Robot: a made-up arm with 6 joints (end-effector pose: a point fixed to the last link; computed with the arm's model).
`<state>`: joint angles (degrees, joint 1 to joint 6).
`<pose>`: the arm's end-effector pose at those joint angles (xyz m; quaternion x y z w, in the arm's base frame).
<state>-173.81 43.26 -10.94 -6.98 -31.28 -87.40</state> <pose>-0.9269 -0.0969 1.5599 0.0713 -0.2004 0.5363 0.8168</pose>
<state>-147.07 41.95 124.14 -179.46 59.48 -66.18</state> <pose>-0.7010 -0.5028 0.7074 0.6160 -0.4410 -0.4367 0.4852</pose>
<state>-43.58 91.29 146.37 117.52 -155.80 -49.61</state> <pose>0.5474 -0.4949 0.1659 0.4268 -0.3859 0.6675 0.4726</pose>
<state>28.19 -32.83 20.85 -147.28 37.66 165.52</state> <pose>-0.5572 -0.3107 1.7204 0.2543 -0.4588 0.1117 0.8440</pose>
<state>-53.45 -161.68 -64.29 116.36 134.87 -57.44</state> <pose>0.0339 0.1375 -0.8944 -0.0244 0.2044 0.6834 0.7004</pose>
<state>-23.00 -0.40 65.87 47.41 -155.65 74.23</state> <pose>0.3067 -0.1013 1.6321 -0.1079 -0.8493 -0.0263 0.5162</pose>
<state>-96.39 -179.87 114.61 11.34 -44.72 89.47</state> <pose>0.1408 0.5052 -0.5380 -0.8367 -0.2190 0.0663 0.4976</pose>
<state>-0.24 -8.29 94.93 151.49 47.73 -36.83</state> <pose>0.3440 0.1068 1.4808 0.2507 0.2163 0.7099 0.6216</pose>
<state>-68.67 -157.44 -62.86 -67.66 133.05 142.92</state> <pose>-0.0497 0.2315 -0.9328 -0.4513 -0.1029 0.8403 0.2823</pose>
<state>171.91 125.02 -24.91 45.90 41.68 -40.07</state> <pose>-1.2842 0.1459 -0.4069 0.7562 0.2602 -0.5723 0.1816</pose>
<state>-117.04 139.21 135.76 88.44 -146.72 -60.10</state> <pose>-0.1597 -0.2480 -0.4075 0.1648 -0.8286 0.1125 0.5230</pose>
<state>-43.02 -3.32 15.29 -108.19 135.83 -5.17</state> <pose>0.0471 0.0303 1.7323 0.6918 0.5184 -0.5017 0.0304</pose>
